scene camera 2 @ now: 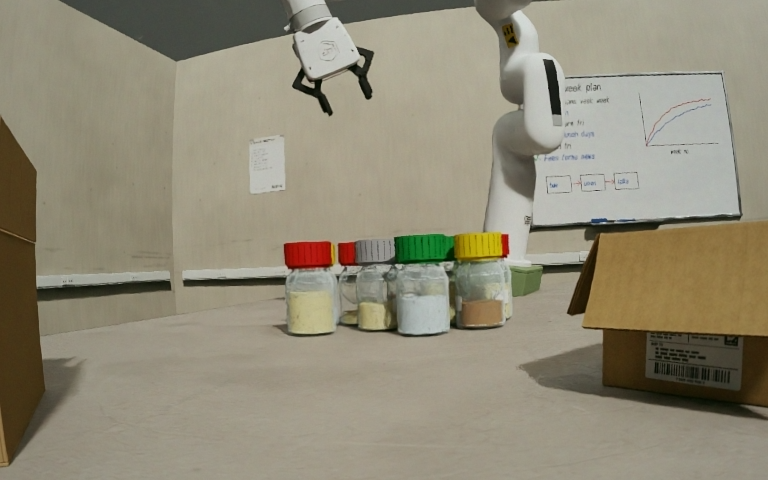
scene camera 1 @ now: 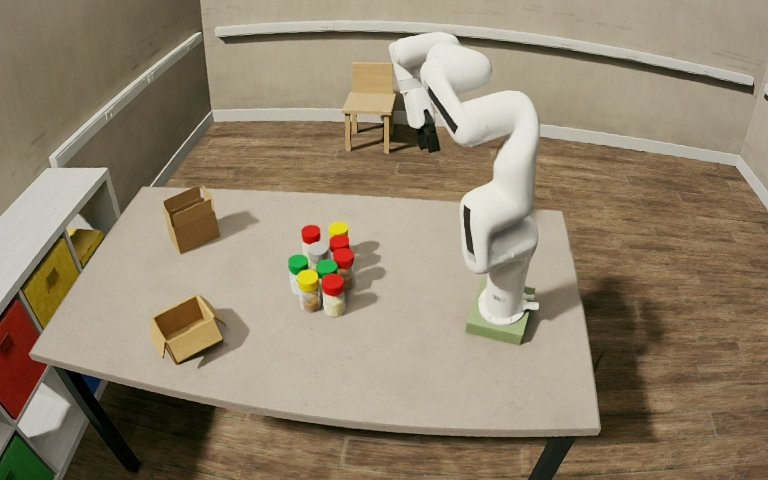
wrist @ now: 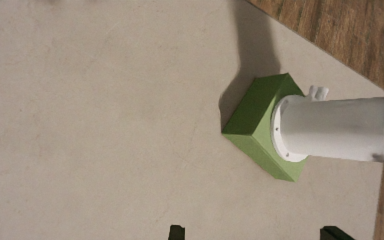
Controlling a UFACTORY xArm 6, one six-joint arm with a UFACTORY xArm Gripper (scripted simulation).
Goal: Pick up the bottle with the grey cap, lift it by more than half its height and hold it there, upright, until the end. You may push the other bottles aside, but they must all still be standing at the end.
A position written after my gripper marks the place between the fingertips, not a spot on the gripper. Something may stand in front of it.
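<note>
My gripper (scene camera 2: 350, 106) shows in scene camera 2 and, as the same gripper (scene camera 1: 430, 150), in scene camera 1. A yellow-capped bottle (scene camera 2: 479, 280) and a cardboard box (scene camera 1: 197, 225) show too; in the wrist view the cardboard box is out of frame.
</note>
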